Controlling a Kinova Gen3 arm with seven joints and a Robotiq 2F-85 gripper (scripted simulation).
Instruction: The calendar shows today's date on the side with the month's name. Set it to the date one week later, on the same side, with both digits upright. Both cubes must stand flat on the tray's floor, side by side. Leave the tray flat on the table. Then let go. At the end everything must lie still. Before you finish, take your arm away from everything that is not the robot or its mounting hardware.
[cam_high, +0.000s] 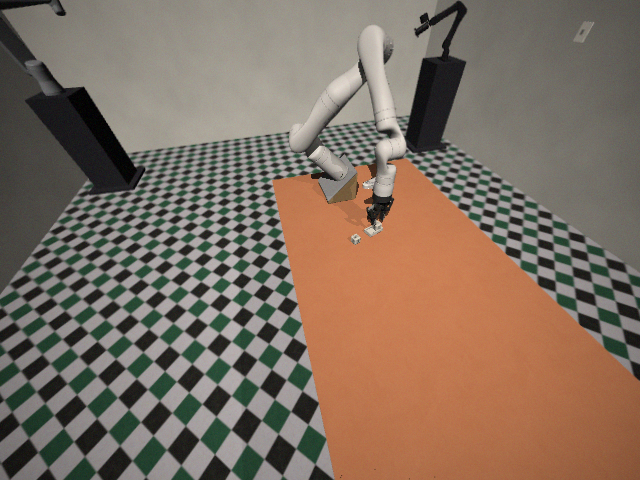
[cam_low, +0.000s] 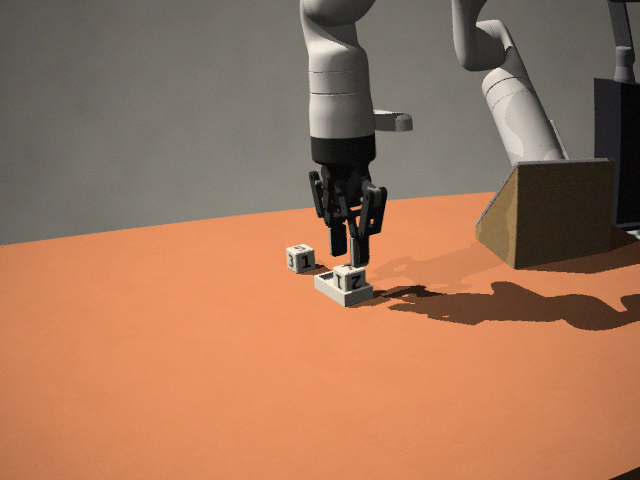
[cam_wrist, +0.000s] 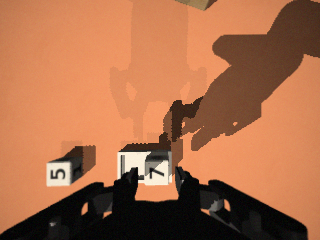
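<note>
Right now my hand is 4 cm above the cube. From my hand the other things lie so: white calendar tray (6 cm below, 2 cm to the right, 1 cm ahead).
</note>
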